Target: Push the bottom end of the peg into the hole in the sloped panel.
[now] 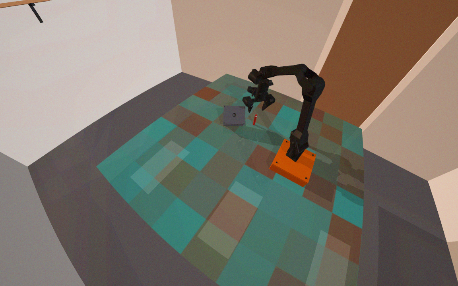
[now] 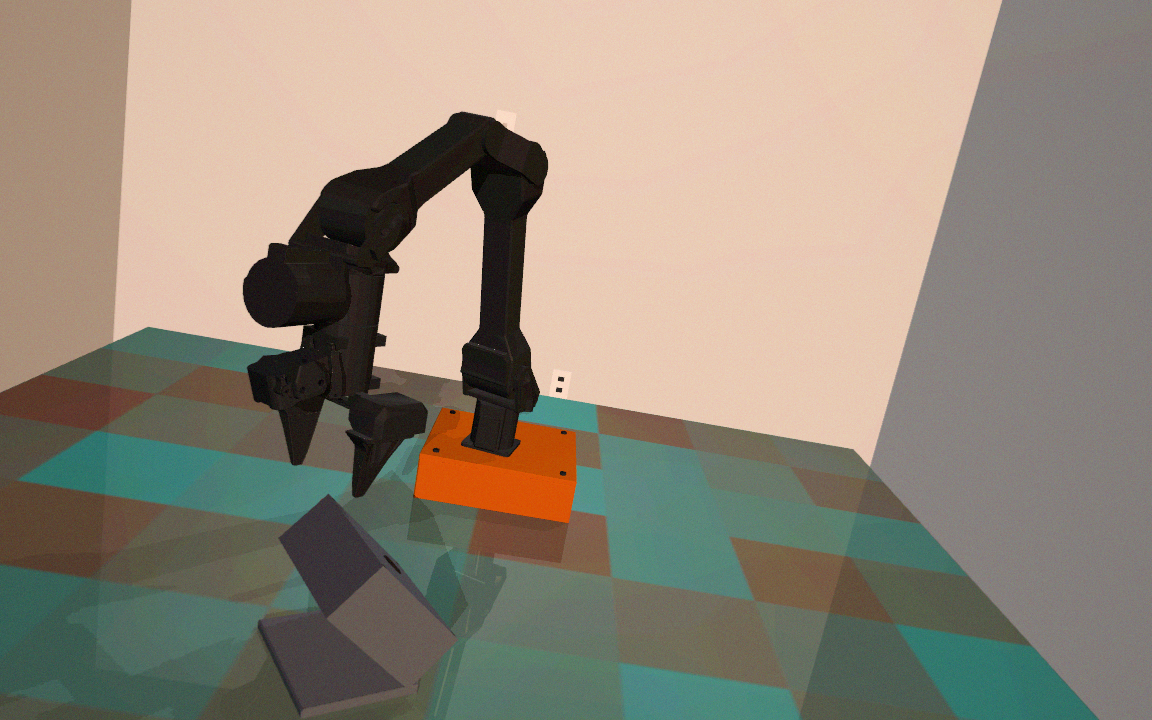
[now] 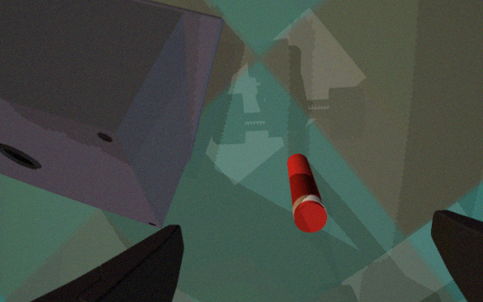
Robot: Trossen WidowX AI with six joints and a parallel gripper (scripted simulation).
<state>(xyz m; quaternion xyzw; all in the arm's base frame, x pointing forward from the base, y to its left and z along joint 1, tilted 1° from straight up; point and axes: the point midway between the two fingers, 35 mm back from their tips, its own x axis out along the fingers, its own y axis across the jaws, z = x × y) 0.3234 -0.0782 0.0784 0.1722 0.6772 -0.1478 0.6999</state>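
The red round peg is 5 cm below my gripper tip and 1 cm behind it. From my gripper tip the other things lie so: grey sloped panel 9 cm to the left, 9 cm ahead, 4 cm below; flat foot plate 11 cm ahead, 10 cm below, 7 cm to the left; hole 10 cm to the left, 8 cm ahead, 2 cm below.
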